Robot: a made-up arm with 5 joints.
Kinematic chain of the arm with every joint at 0, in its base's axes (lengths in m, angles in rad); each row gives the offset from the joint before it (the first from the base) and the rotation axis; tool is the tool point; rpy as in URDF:
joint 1: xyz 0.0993 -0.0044 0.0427 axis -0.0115 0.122 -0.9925
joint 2: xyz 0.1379 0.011 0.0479 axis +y
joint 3: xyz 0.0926 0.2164 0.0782 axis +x
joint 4: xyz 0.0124 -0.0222 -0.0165 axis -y
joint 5: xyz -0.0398 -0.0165 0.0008 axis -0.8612 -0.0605 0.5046
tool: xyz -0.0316 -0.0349 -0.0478 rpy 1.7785 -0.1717 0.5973
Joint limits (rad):
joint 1: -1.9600..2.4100
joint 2: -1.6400..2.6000
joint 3: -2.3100..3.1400
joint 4: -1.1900..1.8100
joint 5: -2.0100..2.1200
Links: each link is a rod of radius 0.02 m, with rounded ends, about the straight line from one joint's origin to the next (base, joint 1, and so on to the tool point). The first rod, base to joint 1, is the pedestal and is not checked.
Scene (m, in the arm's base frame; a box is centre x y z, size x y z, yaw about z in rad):
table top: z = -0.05
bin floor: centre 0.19 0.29 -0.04 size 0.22 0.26 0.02 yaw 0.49
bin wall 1: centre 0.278 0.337 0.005 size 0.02 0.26 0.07 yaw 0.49
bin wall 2: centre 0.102 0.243 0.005 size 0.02 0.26 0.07 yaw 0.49
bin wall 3: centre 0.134 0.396 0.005 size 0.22 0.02 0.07 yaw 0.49
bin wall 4: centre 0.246 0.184 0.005 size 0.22 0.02 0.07 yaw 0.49
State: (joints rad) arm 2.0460 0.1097 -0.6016 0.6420 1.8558
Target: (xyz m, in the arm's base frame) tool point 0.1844 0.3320 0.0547
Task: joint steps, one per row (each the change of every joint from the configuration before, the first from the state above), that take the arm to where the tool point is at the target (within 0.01 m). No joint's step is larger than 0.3 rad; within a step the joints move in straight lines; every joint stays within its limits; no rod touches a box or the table.
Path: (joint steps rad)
1: -0.2847 -0.0904 0.1962 0.0661 -0.1248
2: -0.2847 -0.0904 0.1963 0.0661 -0.1248
3: -0.2848 -0.0904 0.1962 0.0661 -0.1248
4: -0.2847 -0.0904 0.1963 0.0662 -0.1248
5: -0.2847 -0.0904 0.1962 0.0661 -0.1248
6: -0.2847 -0.0904 0.1962 0.0661 -0.1248
7: -0.2848 -0.0905 0.1963 0.0661 -0.1248
8: -0.2847 -0.0904 0.1962 0.0661 -0.1248
9: -0.2847 -0.0904 0.1962 0.0661 -0.1248
10: 0.0155 0.2591 0.0386 -0.0583 0.0066
11: 0.0155 0.2590 0.0386 -0.0584 0.0066
12: 0.0155 0.2591 0.0386 -0.0584 0.0066

